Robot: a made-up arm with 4 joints. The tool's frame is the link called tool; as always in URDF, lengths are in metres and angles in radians.
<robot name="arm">
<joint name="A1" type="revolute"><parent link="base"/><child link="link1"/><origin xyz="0.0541 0.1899 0.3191" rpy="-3.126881 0.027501 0.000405"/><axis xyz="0 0 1"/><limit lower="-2.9" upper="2.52"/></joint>
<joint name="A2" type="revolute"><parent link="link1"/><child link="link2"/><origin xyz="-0.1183 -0.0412 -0.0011" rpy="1.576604 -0.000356 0.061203"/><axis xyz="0 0 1"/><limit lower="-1.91" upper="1.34"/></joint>
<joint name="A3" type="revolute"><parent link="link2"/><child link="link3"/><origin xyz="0.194 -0.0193 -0.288" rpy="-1.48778 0.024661 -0.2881"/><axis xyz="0 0 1"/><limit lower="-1.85" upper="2.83"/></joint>
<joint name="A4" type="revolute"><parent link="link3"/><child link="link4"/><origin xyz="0.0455 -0.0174 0.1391" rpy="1.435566 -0.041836 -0.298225"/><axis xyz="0 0 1"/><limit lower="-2.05" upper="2.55"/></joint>
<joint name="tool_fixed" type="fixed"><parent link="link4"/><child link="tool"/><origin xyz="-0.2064 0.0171 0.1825" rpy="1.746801 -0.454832 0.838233"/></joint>
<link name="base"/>
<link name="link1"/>
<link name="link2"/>
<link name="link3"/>
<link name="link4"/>
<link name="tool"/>
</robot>
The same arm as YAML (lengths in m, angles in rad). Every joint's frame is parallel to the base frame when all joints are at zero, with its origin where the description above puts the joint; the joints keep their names.
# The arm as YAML. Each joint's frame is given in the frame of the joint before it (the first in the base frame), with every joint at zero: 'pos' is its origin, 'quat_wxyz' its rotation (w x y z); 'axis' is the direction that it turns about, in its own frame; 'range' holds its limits. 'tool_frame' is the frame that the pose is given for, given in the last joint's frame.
length_unit: m
angle_unit: rad
joints:
  - joint: A1
    pos: [0.0541, 0.1899, 0.3191]
    quat_wxyz: [1.0, 0.0, 0.0, 0.0]
    axis: [-0.0275, 0.0147, -0.999514]
    range: [-2.9, 2.52]
  - joint: A2
    pos: [-0.1182, 0.0411, 0.005]
    quat_wxyz: [1.0, 0.0, 0.0, 0.0]
    axis: [0.061303, 0.997942, 0.018801]
    range: [-1.91, 1.34]
  - joint: A3
    pos: [0.1764, -0.2996, 0.0083]
    quat_wxyz: [1.0, 0.0, 0.0, 0.0]
    axis: [0.26329, 0.084997, -0.960965]
    range: [-1.85, 2.83]
  - joint: A4
    pos: [0.0815, 0.0251, -0.1202]
    quat_wxyz: [1.0, 0.0, 0.0, 0.0]
    axis: [-0.189992, 0.976058, -0.105895]
    range: [-2.05, 2.55]
tool_frame:
  pos: [-0.2262, 0.1338, -0.0844]
  quat_wxyz: [0.907035, 0.068368, 0.323189, 0.261078]

